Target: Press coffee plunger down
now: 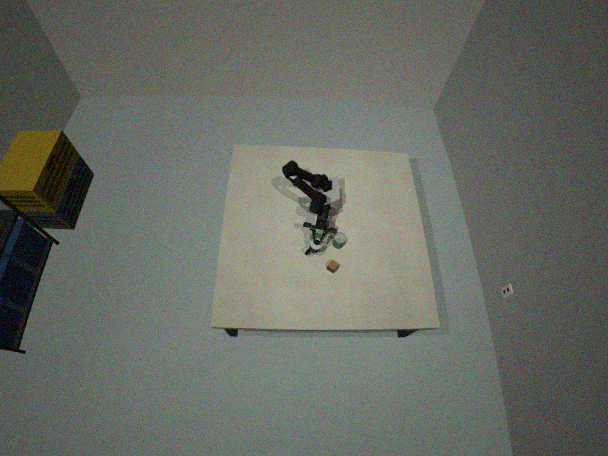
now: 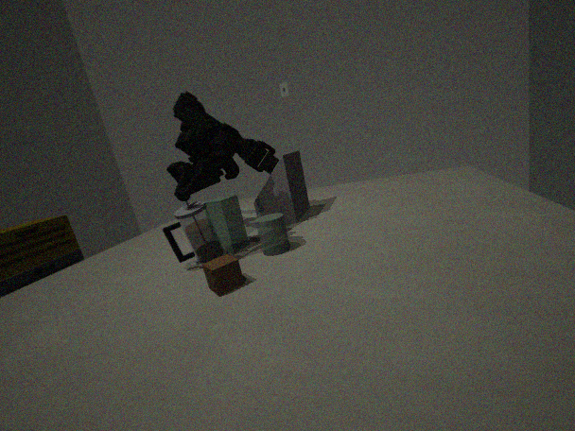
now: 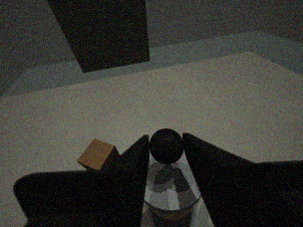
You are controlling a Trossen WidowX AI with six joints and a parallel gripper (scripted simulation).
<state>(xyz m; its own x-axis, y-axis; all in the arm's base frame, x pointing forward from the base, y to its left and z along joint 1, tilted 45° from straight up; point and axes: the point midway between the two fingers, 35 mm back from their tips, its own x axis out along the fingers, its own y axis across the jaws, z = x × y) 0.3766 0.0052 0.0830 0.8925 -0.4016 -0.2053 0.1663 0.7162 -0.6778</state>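
Right now my gripper tip is 9 cm above the glass coffee press, 1 cm to the left of it and 1 cm past it. Also, from my gripper tip: orange-brown cube (15 cm below, 11 cm to the left, 7 cm ahead); then pale green box (11 cm behind, 10 cm below, 1 cm to the left).
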